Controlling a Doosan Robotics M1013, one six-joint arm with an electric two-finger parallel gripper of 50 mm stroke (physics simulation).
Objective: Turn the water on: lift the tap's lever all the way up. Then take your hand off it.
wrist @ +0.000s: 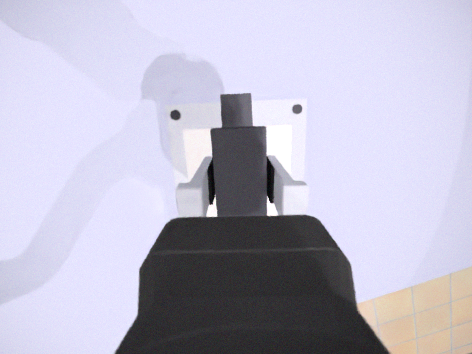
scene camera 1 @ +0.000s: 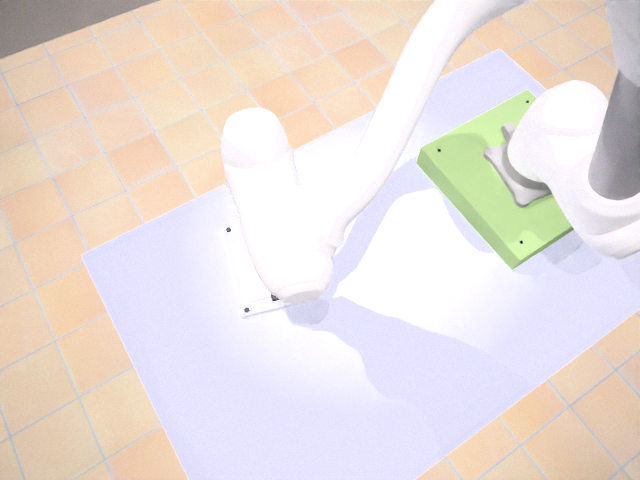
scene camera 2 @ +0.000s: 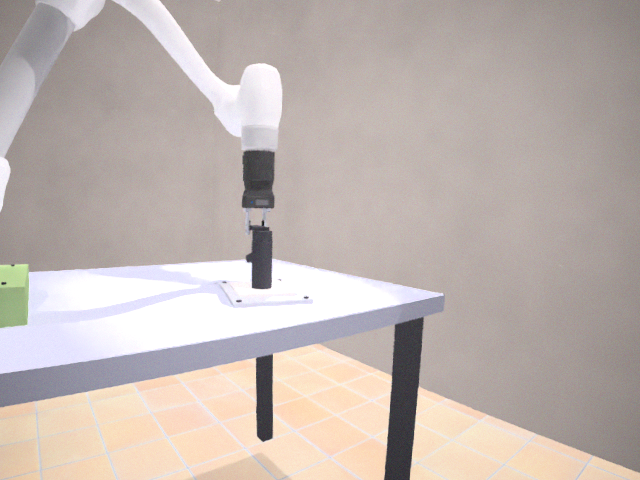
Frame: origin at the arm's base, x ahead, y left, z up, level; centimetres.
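Where they show: gripper, fingertip midpoint: (wrist: 240, 170); arm's base, link origin: (scene camera 1: 529, 168).
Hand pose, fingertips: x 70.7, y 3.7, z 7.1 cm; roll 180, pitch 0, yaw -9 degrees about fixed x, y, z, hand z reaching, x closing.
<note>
Each offset is from my fingertips to the top centre of the thing. "spot": to the spot under its first point.
The tap is a dark upright column {spot: dx -1.6, dy -9.3, dz -6.0 cm} (scene camera 2: 262, 263) on a white base plate {dx -0.9, dy -7.0, dz -12.3 cm} (scene camera 2: 284, 296) (wrist: 200, 114) (scene camera 1: 236, 289). A short spout {dx +0.0, dy -0.1, dz -3.6 cm} (scene camera 2: 249, 257) (wrist: 236, 111) sticks out of its side. The flat dark lever {dx -0.2, dy -1.9, dz +2.1 cm} (scene camera 2: 257, 227) (wrist: 239, 145) lies across the top of the column and looks about level in scene camera 2. My gripper (scene camera 2: 256, 222) (wrist: 240, 170) points straight down and is shut on the lever, one pad against each side of it. In scene camera 1 the arm hides the gripper and most of the tap; a small dark part shows beside the wrist.
The tap's plate stands on a pale lilac table (scene camera 1: 155, 289) (scene camera 2: 155, 356) (wrist: 380, 150), near its end. A green block (scene camera 1: 465, 170) (scene camera 2: 14, 299) under the arm's grey base (scene camera 1: 522, 188) stands on the same table. Tiled floor and a grey-brown wall lie beyond.
</note>
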